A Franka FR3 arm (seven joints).
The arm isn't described. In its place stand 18 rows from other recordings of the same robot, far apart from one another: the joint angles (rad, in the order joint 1, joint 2, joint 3, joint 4, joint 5, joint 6, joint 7), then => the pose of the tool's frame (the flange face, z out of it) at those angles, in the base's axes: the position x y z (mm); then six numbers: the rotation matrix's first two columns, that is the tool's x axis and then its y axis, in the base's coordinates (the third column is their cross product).
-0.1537, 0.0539, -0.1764, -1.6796, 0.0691, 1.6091, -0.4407 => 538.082 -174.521 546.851 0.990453 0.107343 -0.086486 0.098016 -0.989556 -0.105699
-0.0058, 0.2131, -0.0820, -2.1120, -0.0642, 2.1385, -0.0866 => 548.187 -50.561 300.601 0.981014 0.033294 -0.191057 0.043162 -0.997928 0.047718
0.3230, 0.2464, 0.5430, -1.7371, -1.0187, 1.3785, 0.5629 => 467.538 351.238 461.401 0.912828 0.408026 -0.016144 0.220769 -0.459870 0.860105
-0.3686, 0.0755, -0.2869, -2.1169, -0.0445, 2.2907, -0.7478 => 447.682 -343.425 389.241 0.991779 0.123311 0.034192 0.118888 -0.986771 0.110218
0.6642, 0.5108, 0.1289, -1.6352, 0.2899, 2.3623, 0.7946 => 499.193 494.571 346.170 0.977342 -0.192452 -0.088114 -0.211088 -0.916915 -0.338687
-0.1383, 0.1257, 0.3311, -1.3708, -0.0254, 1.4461, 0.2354 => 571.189 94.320 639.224 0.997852 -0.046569 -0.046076 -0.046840 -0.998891 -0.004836
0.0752, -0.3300, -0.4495, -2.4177, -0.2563, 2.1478, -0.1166 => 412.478 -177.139 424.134 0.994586 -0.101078 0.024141 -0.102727 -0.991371 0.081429
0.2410, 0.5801, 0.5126, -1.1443, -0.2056, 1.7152, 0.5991 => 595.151 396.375 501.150 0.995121 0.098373 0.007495 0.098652 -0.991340 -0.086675
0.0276, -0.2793, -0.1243, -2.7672, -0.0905, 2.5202, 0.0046 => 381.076 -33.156 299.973 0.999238 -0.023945 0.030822 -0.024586 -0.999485 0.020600
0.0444, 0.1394, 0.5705, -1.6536, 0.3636, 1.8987, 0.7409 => 497.304 359.513 552.644 0.960179 -0.184456 -0.209839 -0.253150 -0.892161 -0.374118
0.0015, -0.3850, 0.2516, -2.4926, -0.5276, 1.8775, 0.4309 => 393.524 63.042 414.776 0.998829 0.004780 -0.048145 0.031942 -0.812562 0.581998
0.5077, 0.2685, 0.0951, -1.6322, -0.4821, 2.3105, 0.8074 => 566.855 370.870 508.989 0.845339 0.047586 0.532107 0.027159 -0.998565 0.046154
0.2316, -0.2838, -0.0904, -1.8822, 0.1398, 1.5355, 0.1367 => 452.331 74.128 619.876 0.996231 0.015956 -0.085260 0.002637 -0.988053 -0.154093
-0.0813, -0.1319, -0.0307, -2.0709, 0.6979, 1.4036, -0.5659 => 465.074 24.896 485.428 0.912354 0.402177 -0.076579 0.206284 -0.613160 -0.762550
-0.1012, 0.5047, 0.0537, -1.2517, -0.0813, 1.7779, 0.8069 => 706.269 -49.054 475.328 0.662797 -0.746844 0.054072 -0.748538 -0.662743 0.021514
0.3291, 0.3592, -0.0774, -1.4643, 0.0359, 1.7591, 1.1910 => 638.127 174.642 471.831 0.586335 -0.809494 -0.030505 -0.807599 -0.587071 0.055961
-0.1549, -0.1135, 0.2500, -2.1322, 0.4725, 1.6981, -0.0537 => 476.285 91.171 441.526 0.948741 0.070394 -0.308116 -0.062609 -0.913702 -0.401534
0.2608, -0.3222, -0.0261, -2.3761, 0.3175, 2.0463, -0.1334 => 428.917 119.796 448.396 0.975711 0.218881 0.008928 0.212257 -0.934535 -0.285641
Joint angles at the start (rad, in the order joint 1, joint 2, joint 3, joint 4, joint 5, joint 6, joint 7): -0.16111, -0.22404, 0.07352, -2.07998, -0.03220, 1.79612, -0.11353
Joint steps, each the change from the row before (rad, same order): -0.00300, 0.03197, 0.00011, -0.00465, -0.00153, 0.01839, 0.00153; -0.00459, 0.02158, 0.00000, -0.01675, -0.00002, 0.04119, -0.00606; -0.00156, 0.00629, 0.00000, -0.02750, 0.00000, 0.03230, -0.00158; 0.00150, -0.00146, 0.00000, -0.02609, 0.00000, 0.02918, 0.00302; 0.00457, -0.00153, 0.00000, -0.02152, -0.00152, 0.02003, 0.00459; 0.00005, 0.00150, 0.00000, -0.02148, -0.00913, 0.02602, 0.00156; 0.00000, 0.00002, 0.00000, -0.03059, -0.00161, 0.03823, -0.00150; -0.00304, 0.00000, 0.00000, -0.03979, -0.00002, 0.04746, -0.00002; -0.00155, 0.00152, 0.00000, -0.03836, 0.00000, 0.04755, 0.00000; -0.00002, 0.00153, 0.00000, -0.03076, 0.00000, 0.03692, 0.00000; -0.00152, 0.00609, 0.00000, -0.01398, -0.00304, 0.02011, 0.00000
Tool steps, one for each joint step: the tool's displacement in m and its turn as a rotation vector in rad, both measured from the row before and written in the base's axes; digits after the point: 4 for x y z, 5 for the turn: 0.0068, -0.0025, -0.0162, 0.00253, 0.01795, -0.00317; 0.0051, -0.0029, -0.0152, 0.00222, -0.00282, 0.00309; -0.0004, -0.0008, -0.0134, 0.00113, 0.00147, 0.00109; -0.0018, 0.0009, -0.0091, -0.00039, -0.00463, -0.00057; -0.0020, 0.0023, -0.0076, -0.00155, -0.00007, 0.00124; -0.0013, -0.0004, -0.0085, -0.00801, -0.00232, 0.00346; -0.0023, 0.0002, -0.0110, -0.00122, -0.00739, 0.00386; -0.0039, -0.0010, -0.0143, 0.00034, -0.00766, -0.00102; -0.0039, -0.0003, -0.0142, 0.00053, -0.00769, 0.00042; -0.0036, 0.0004, -0.0115, 0.00061, -0.00466, 0.00147; -0.0012, -0.0007, -0.0074, -0.00148, 0.00014, 0.00108
